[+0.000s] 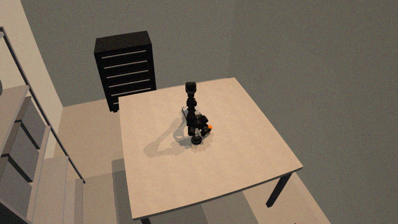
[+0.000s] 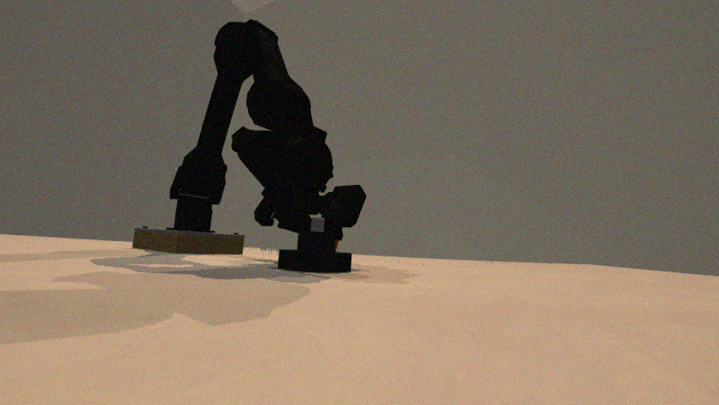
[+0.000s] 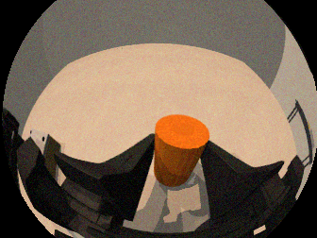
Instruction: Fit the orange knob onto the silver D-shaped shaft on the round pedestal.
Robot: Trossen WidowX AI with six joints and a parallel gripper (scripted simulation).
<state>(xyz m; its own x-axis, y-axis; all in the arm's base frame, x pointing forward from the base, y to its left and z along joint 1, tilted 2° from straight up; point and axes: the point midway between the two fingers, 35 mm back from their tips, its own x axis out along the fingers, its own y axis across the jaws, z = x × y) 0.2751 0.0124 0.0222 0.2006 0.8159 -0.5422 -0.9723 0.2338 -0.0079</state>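
Now: gripper tip 1 cm to the left of the orange knob and 1 cm below it. Round my gripper tip: black round pedestal 4 cm ahead, 14 cm to the right, 1 cm below.
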